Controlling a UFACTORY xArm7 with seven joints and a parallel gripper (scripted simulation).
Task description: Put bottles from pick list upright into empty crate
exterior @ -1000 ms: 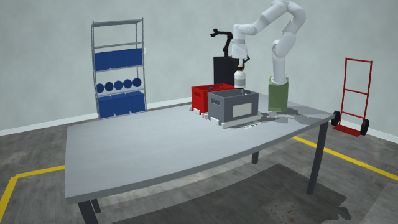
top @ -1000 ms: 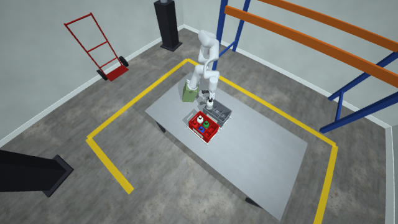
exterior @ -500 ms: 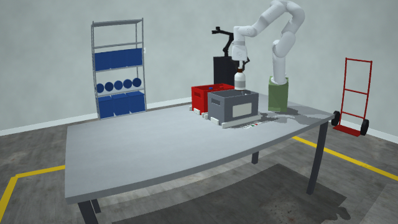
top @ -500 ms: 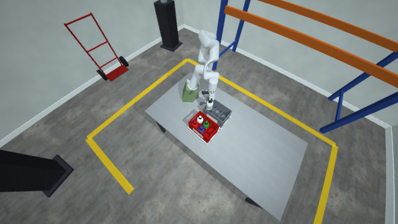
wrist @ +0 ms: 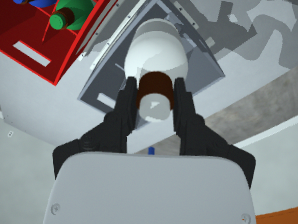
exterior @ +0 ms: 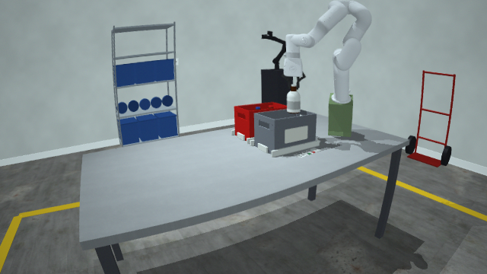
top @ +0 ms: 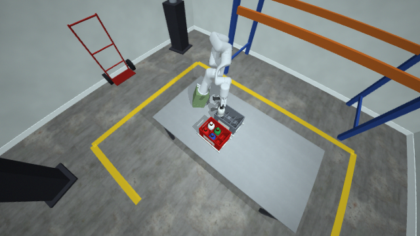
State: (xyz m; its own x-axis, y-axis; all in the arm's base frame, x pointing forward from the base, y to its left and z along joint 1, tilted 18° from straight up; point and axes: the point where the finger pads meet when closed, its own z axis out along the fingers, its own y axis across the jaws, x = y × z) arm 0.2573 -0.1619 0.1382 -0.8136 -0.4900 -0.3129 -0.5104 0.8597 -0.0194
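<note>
My hand is 7 cm above the white-label bottle. The rest, counted from my hand: red crate (4 cm ahead, 20 cm to the right, 23 cm below); then grey crate (10 cm ahead, 3 cm to the left, 23 cm below); then green-labelled bottle (6 cm ahead, 16 cm to the right, 22 cm below).
</note>
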